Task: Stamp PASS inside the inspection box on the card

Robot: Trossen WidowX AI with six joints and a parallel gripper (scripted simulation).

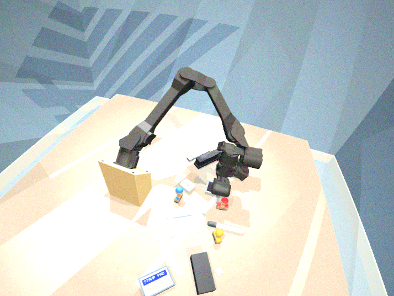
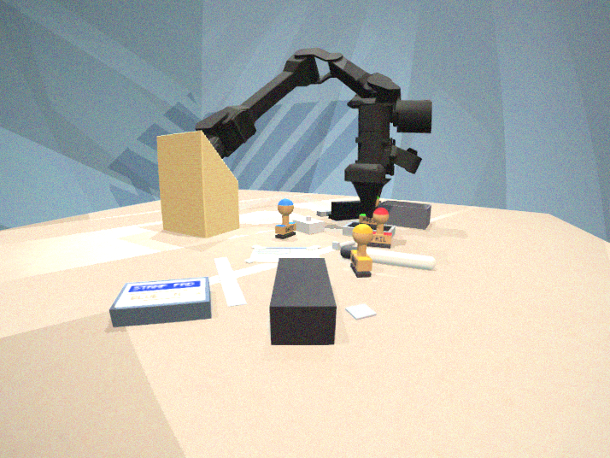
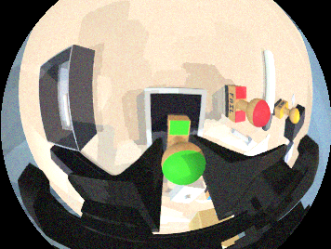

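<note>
My gripper tip is right at the green knob stamp. Round my gripper tip: ink pad 30 mm below; red-knobbed stamp 30 mm ahead, 70 mm to the right, 20 mm below; grey tray 50 mm ahead, 140 mm to the left, 20 mm below.
</note>
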